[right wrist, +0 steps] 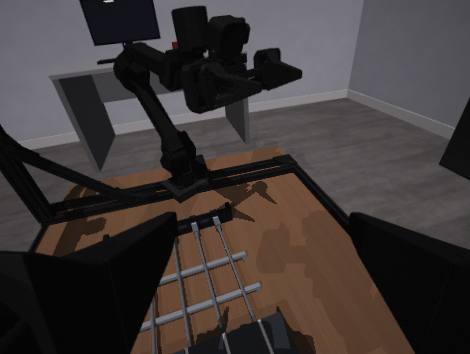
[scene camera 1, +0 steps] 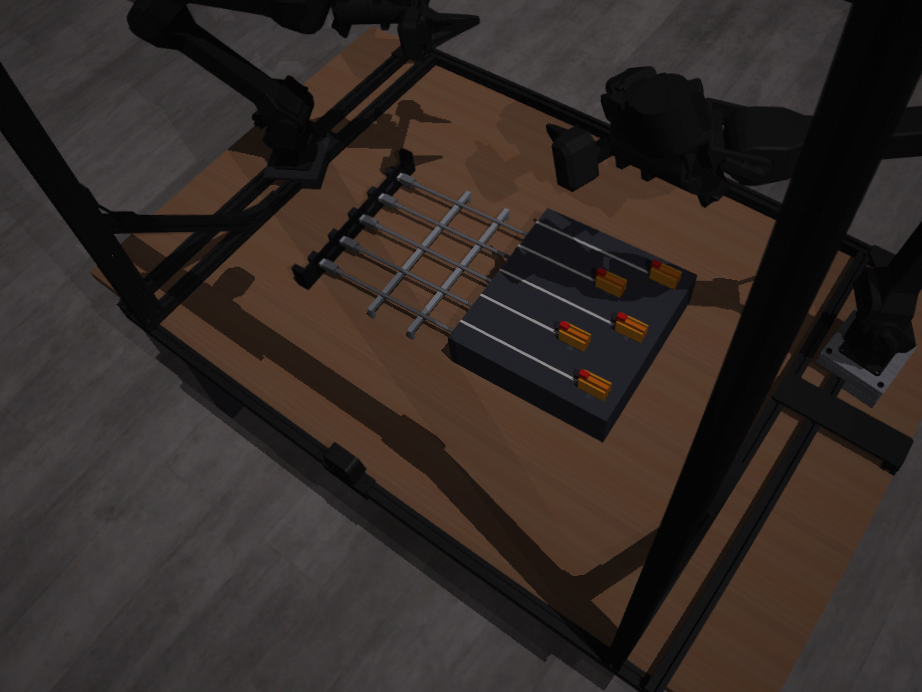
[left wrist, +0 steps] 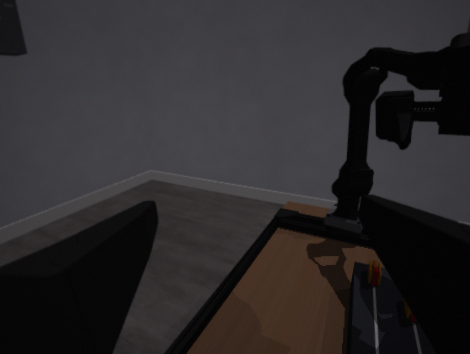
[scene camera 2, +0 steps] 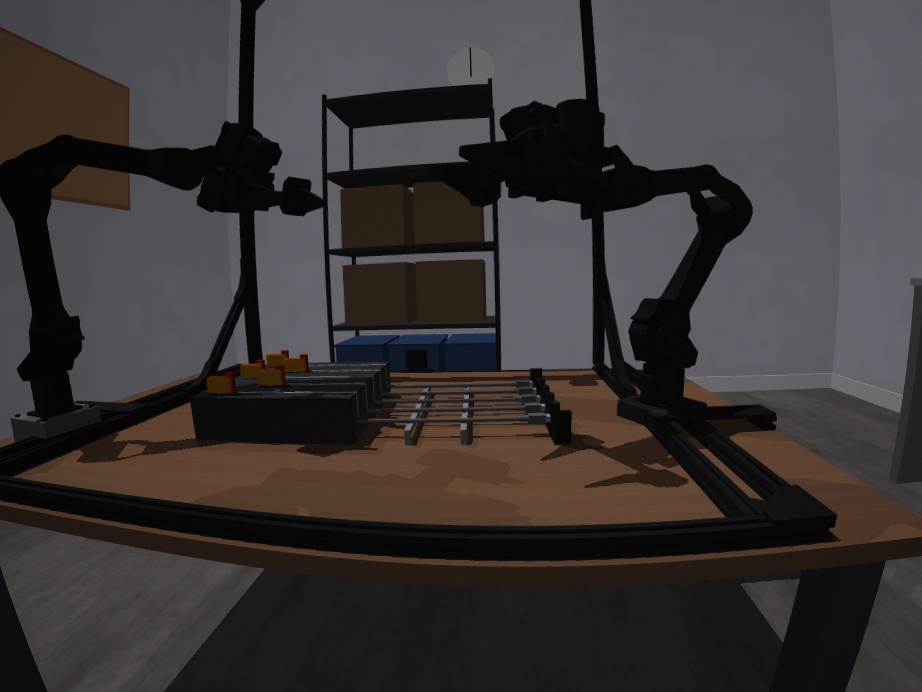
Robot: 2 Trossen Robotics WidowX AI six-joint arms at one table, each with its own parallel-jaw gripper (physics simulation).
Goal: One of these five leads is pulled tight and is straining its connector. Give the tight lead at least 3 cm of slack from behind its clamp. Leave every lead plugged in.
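Frame: origin at the left arm's base, x ahead, y left, z up, level; millimetres.
Seen in the pictures: left gripper, fingertip midpoint: [right wrist: 282, 80] [scene camera 1: 483, 0] [left wrist: 258, 208] [scene camera 2: 444, 161]; right gripper, fingertip midpoint: [right wrist: 262, 221] [scene camera 1: 575, 112] [left wrist: 452, 149] [scene camera 2: 304, 201]; left arm's base at its link origin: [right wrist: 183, 181] [scene camera 1: 296, 156] [scene camera 2: 662, 401]; right arm's base at its link origin: [scene camera 1: 869, 349] [left wrist: 346, 213] [scene camera 2: 55, 411].
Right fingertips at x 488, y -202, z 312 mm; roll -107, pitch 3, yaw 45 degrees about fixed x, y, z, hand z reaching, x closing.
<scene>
Pixels of each thing's top centre, then the offset from my right fingertips to it. "*": a spot on its surface instead. Level surfaces: height alone.
- dark block at its top centre: [scene camera 1: 574, 305] [scene camera 2: 300, 377] 16 mm ahead, 96 mm right, 273 mm down
- nearest clamp at a spot on its surface: [scene camera 1: 594, 385] * 51 mm ahead, 233 mm right, 254 mm down
- wooden table at its surface level: 339 mm down
Several pale leads [scene camera 1: 518, 350] [scene camera 2: 498, 419] run from grey plugs at a black connector strip [scene camera 1: 301, 276] [scene camera 2: 562, 426] over two grey crossbars [scene camera 1: 417, 321] [right wrist: 249, 288] onto a dark block [scene camera 1: 536, 387] [scene camera 2: 275, 419] [left wrist: 357, 310]. Each passes to an orange clamp with a red part, such as the nearest clamp [scene camera 1: 594, 385] and one in the left wrist view [left wrist: 374, 274]. All look straight; I cannot tell which is tight. The plugs seem seated. My left gripper [scene camera 2: 448, 160] [left wrist: 258, 208] [right wrist: 282, 80] is open, high above the table beyond the strip. My right gripper [scene camera 1: 627, 164] [right wrist: 262, 221] is open, high beside the block.
A black frame edges the wooden table [scene camera 1: 275, 357], with dark uprights [scene camera 1: 733, 357] rising from it. A small black box [scene camera 1: 344, 461] sits on the front rail in scene camera 1. A shelf rack [scene camera 2: 326, 223] with boxes stands behind the table in scene camera 2.
</scene>
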